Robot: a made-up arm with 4 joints.
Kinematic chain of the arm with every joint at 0, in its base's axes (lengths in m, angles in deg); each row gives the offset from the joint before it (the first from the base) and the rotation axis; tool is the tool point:
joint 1: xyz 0 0 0.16 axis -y
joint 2: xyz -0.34 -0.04 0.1 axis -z
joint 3: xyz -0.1 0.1 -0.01 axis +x
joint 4: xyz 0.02 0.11 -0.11 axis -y
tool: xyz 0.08 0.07 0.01
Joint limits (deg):
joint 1: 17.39..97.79
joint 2: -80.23..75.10
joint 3: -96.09..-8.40
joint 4: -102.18..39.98
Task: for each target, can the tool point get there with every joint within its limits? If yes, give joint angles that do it. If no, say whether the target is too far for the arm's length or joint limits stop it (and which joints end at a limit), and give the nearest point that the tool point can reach.
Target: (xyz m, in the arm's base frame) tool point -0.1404 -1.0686 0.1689
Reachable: no: too far | nearest point -0.2775 -0.1762 0.0010 | short by 0.918 m
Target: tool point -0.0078 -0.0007 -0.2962
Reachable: yes | joints 68.96 -51.37 -48.34 -53.69
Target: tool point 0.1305 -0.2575 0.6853
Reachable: no: joint limits stop it (at a limit: joint 1, joint 2, joint 3, joint 4) | nearest point -0.0850 0.0539 0.1473 | short by 0.658 m
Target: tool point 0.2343 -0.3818 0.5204
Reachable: no: joint limits stop it (at a limit: joint 1, joint 2, joint 3) | nearest point 0.0817 0.0297 0.0791 | short by 0.622 m
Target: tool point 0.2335 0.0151 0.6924
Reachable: no: joint limits stop it (at a limit: joint 1, joint 2, joint 3) | nearest point 0.1040 0.0397 0.0761 | short by 0.630 m
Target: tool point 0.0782 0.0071 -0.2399
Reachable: yes | joints 78.54 36.04 -62.57 -80.69
